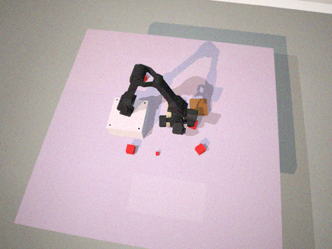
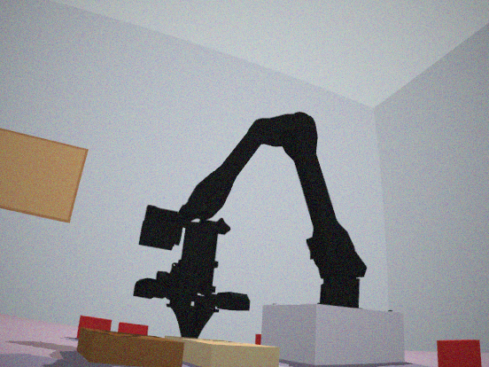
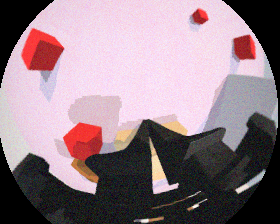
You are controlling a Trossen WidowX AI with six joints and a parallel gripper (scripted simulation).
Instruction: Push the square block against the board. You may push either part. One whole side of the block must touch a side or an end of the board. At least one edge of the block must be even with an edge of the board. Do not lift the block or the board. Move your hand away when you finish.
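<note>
Now: the cream board 8 cm to the left of my gripper tip, 3 cm behind it and 1 cm above it. From my gripper tip the other things lie so: orange block 16 cm to the left, 8 cm ahead, 1 cm above.
</note>
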